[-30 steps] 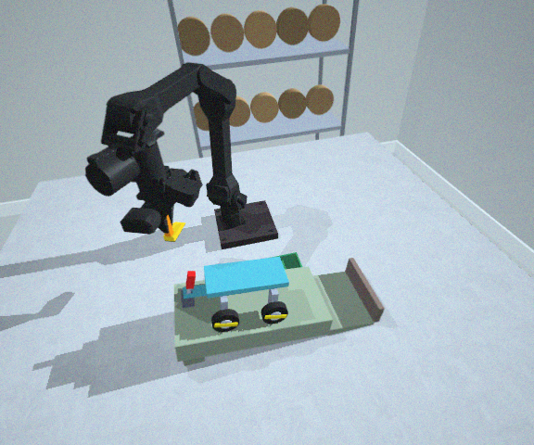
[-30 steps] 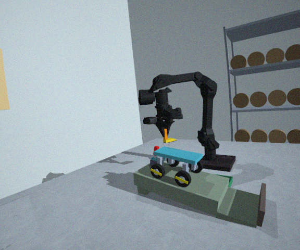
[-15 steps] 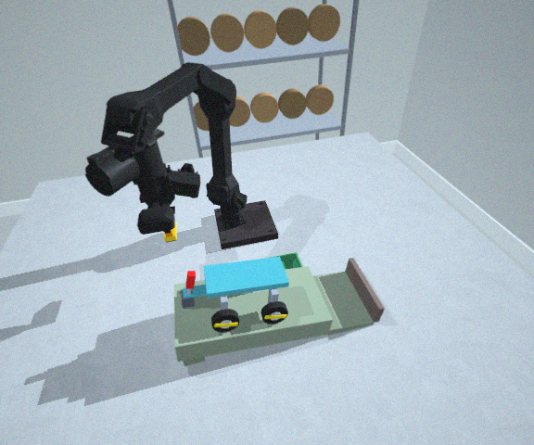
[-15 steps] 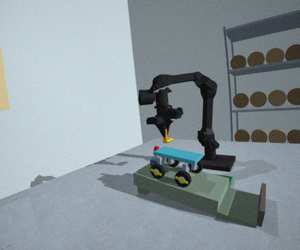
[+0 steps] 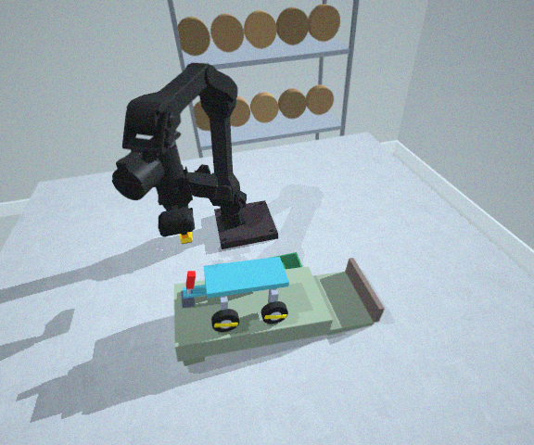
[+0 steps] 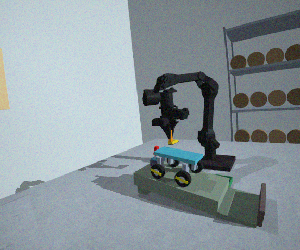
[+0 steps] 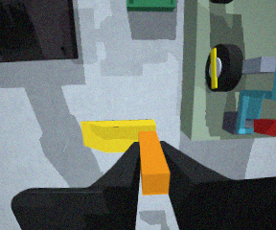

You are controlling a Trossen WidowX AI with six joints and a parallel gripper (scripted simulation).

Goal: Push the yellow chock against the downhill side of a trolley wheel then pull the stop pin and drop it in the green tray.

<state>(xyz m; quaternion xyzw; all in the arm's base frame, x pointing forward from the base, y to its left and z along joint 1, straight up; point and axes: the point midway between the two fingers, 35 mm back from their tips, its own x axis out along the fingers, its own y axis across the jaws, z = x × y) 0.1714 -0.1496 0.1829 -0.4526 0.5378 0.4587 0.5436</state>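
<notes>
My gripper tip is now 16 cm short of the trolley, 7 cm to the right of it and 6 cm above it. From my gripper tip the other things lie so: yellow chock 2 cm behind, 1 cm below; then green ramp 16 cm ahead, 12 cm below, 8 cm to the left; then red-headed stop pin 12 cm ahead, 4 cm below, 2 cm to the right.
</notes>
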